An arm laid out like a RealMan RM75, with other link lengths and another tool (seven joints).
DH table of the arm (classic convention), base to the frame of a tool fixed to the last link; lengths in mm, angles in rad. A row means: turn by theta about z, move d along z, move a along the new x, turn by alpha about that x. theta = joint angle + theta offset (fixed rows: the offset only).
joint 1: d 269.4  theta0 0  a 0  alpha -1.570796
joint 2: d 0  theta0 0  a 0  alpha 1.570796
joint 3: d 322.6  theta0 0  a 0  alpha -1.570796
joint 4: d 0  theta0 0  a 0  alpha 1.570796
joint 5: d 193.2  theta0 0  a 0  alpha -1.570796
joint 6: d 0  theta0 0  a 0  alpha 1.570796
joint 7: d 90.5  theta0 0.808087  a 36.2  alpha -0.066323
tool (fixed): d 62.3  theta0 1.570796  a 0  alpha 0
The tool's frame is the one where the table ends.
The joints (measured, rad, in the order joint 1, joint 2, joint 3, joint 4, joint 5, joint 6, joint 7), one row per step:
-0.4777, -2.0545, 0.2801, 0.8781, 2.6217, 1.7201, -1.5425
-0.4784, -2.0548, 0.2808, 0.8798, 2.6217, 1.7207, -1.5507
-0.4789, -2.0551, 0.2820, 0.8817, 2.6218, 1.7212, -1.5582
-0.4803, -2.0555, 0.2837, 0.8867, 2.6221, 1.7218, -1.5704
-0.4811, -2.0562, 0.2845, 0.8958, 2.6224, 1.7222, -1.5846
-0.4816, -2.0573, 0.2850, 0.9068, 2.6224, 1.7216, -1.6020
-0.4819, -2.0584, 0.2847, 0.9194, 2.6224, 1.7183, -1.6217
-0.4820, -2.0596, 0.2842, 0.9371, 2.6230, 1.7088, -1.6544
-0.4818, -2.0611, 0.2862, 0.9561, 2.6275, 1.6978, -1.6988
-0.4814, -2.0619, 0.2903, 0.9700, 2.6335, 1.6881, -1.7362
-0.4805, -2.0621, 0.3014, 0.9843, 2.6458, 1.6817, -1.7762
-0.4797, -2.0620, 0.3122, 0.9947, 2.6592, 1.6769, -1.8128
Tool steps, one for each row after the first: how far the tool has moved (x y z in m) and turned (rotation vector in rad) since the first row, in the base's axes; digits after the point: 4 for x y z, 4 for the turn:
0.0004, 0.0005, 0.0002, -0.0002, -0.0017, 0.0062
0.0007, 0.0010, 0.0003, -0.0007, -0.0026, 0.0117
0.0012, 0.0021, 0.0010, -0.0001, -0.0025, 0.0198
0.0015, 0.0033, 0.0023, 0.0036, -0.0003, 0.0298
0.0018, 0.0047, 0.0038, 0.0094, 0.0023, 0.0429
0.0016, 0.0066, 0.0058, 0.0189, 0.0066, 0.0589
0.0006, 0.0097, 0.0089, 0.0361, 0.0143, 0.0876
-0.0008, 0.0130, 0.0119, 0.0516, 0.0228, 0.1278
-0.0022, 0.0155, 0.0141, 0.0616, 0.0311, 0.1618
-0.0039, 0.0170, 0.0156, 0.0616, 0.0447, 0.1970
-0.0056, 0.0181, 0.0165, 0.0585, 0.0567, 0.2300

